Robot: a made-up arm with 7 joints.
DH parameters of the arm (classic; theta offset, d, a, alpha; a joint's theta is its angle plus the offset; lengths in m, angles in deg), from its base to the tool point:
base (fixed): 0 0 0 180
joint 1: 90 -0.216 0.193 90
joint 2: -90 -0.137 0.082 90
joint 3: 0 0.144 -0.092 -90
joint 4: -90 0.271 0.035 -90
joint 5: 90 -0.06 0.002 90
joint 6: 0 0.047 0.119 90
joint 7: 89.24 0 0.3 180
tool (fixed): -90.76 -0.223 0 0
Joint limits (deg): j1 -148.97..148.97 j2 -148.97..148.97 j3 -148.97..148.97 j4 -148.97..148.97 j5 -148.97..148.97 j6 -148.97..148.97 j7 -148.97..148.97
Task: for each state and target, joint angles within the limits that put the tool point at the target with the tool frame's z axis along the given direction. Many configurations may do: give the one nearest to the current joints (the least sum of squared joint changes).
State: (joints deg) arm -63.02 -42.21 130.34 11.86 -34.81 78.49 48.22
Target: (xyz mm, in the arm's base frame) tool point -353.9 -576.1 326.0 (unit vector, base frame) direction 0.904 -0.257 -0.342
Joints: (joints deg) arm -74.01 -26.20 146.85 -6.60 -62.57 58.55 76.49
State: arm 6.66 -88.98 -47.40 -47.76 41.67 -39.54 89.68
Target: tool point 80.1 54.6 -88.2 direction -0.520 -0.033 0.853
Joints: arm -0.02 -48.92 -47.11 -32.85 92.30 -74.57 63.79
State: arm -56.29 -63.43 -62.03 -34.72 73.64 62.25 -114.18
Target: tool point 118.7 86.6 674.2 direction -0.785 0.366 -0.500
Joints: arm -43.31 -38.41 -35.43 -31.35 106.67 43.66 -109.63
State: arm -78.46 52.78 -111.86 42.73 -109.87 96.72 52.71
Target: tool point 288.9 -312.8 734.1 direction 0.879 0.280 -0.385
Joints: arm -72.05 79.48 -119.87 42.28 -71.30 104.11 97.44
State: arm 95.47 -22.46 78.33 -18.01 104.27 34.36 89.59
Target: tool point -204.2 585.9 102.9 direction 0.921 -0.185 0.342
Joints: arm 96.47 3.65 110.48 -33.98 109.92 59.02 103.77
